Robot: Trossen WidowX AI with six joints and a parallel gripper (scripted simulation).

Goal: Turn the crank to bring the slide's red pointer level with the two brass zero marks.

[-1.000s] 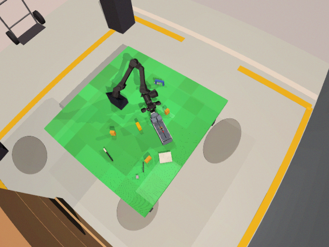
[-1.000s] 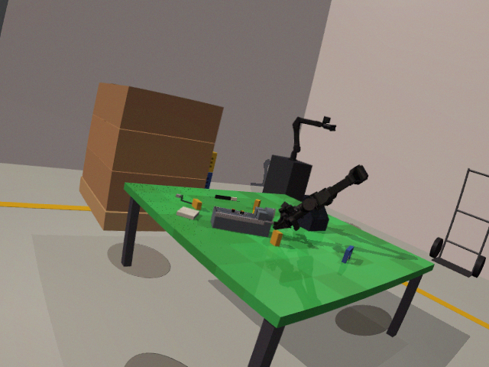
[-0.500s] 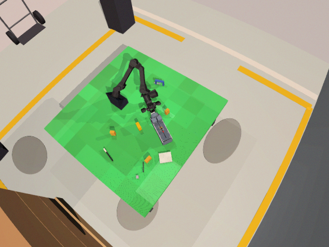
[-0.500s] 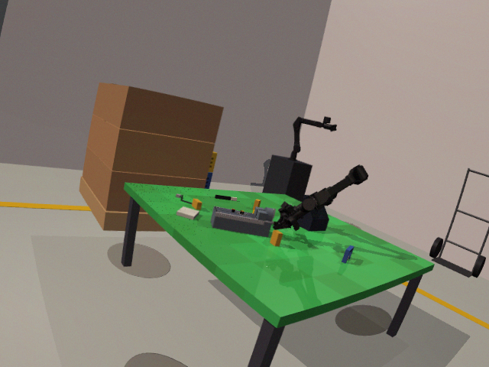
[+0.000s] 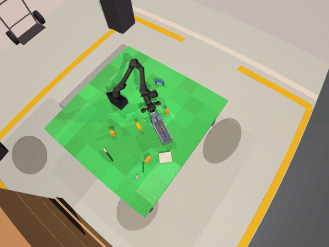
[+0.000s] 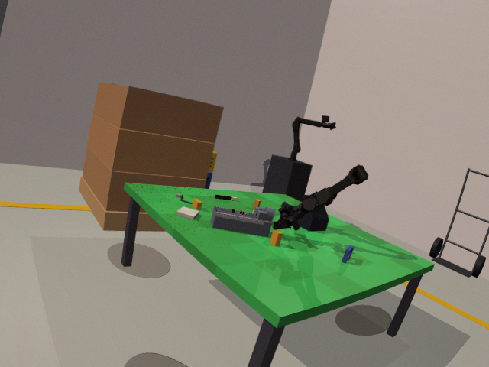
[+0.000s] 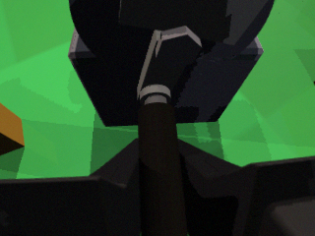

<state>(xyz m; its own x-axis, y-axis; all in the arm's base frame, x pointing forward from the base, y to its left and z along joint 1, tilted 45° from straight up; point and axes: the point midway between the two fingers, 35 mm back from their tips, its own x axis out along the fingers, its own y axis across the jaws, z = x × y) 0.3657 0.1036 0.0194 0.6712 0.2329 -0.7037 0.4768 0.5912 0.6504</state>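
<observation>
The dark handle lies 2 cm behind my gripper tip, 1 cm to the left of it and 3 cm above it. The rest, counted from my gripper tip: blue bracket: 18 cm behind, 33 cm to the left; then red pointer: 17 cm ahead, 11 cm to the right, 5 cm above; then white pad: 30 cm ahead, 27 cm to the right, 2 cm below.
</observation>
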